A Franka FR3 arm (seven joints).
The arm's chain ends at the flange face. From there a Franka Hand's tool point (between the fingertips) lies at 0.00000 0.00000 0.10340 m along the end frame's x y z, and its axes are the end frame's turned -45 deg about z.
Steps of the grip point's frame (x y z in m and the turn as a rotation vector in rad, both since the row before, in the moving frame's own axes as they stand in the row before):
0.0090 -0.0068 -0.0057 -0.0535 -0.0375 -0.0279
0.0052 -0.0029 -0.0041 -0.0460 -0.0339 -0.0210
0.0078 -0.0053 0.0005 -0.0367 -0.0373 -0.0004
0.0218 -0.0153 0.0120 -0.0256 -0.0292 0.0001
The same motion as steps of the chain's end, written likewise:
0.0003 -0.0178 -0.0055 -0.0643 0.0113 -0.0279
0.0007 -0.0116 -0.0039 -0.0565 0.0086 -0.0210
0.0018 -0.0147 0.0006 -0.0523 -0.0004 -0.0004
0.0049 -0.0302 0.0121 -0.0387 -0.0025 0.0001

